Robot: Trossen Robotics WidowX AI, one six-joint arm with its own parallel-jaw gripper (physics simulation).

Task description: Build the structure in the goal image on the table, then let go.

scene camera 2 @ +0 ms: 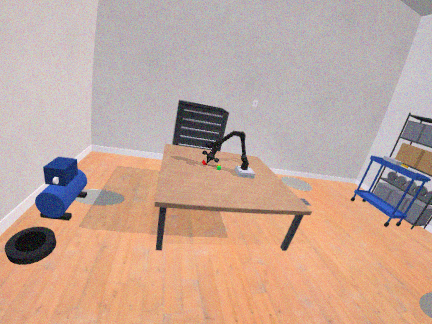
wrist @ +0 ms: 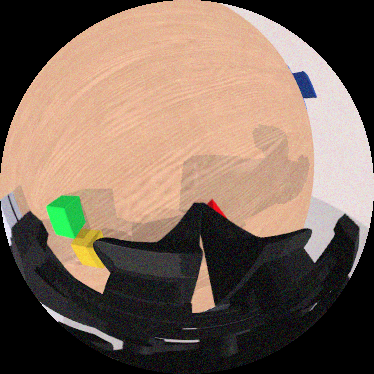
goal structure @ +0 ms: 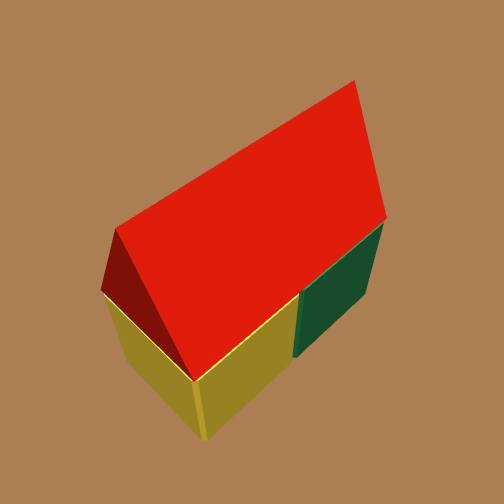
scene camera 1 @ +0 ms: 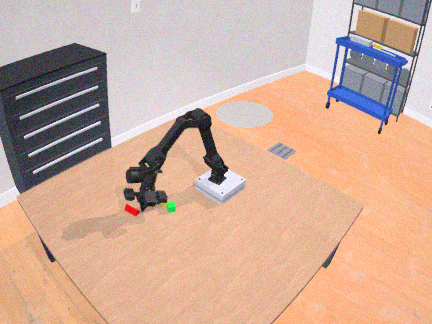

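Pixels of known places: gripper, fingertip midpoint: (scene camera 2: pixel 206 163) (wrist: pixel 197 207) (scene camera 1: pixel 141 211); arm's base, origin of the base link: (scene camera 2: pixel 244 168) (scene camera 1: pixel 217 179).
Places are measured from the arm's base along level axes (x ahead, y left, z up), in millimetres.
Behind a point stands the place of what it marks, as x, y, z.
A red block (scene camera 1: pixel 132 210) @[388, -185, -39] (scene camera 2: pixel 204 163) @[387, -169, -43] (wrist: pixel 215 208) @[389, -167, -45] lies on its side on the table, close beside the fingertips; in the wrist view most of it is hidden behind a finger. A green cube (scene camera 1: pixel 171 207) @[266, -56, -26] (scene camera 2: pixel 219 168) @[256, -50, -37] (wrist: pixel 65 217) @[271, -71, -23] rests on the table on the other side of the gripper, toward the arm's base. A yellow block (scene camera 1: pixel 164 204) @[260, -103, -40] (wrist: pixel 88 249) @[261, -108, -23] is next to the green cube, partly hidden by the gripper. My gripper (scene camera 1: pixel 143 208) @[373, -137, -24] (wrist: pixel 197 207) @[373, -137, -24] is shut with nothing between its fingers, its tips low over the table between the red block and the other two.
The arm's white base (scene camera 1: pixel 220 186) @[36, 42, -1] (scene camera 2: pixel 245 172) @[20, 81, -4] stands on the wooden table (scene camera 1: pixel 225 260) @[352, 285, -56] (scene camera 2: pixel 200 190) @[561, 368, -56] (wrist: pixel 125 75) @[390, 8, -55]. A black drawer cabinet (scene camera 1: pixel 60 120) (scene camera 2: pixel 200 125) is behind the table. A blue cart (scene camera 1: pixel 370 50) (scene camera 2: pixel 382 200) stands off to the right.
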